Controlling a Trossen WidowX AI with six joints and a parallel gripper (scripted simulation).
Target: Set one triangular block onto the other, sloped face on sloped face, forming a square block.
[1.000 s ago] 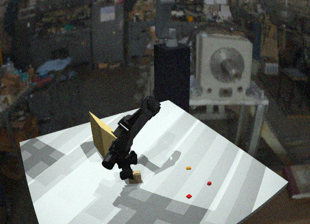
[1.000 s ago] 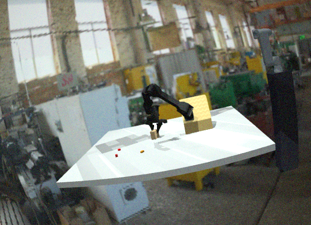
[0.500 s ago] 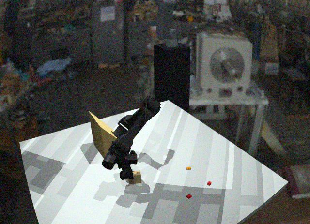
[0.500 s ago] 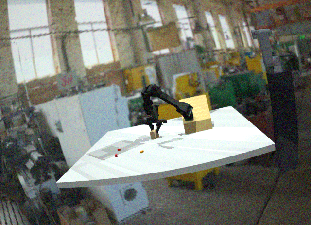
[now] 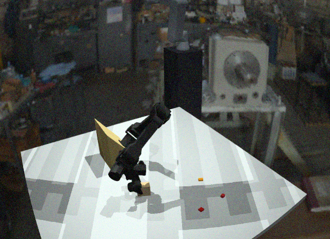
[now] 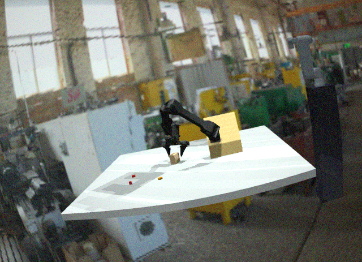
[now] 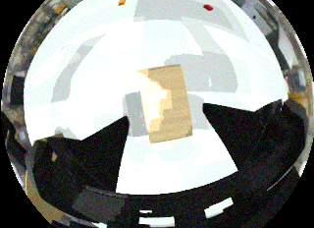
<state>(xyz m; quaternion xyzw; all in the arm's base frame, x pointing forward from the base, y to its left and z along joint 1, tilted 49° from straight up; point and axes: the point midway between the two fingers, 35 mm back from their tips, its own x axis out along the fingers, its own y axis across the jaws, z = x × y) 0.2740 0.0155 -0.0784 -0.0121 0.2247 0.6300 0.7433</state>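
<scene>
Right now the small tan triangular block is 1 cm to the right of my gripper tip and 1 cm above it. Round my gripper tip: small orange piece: 31 cm to the left, 5 cm ahead, 3 cm below.
</scene>
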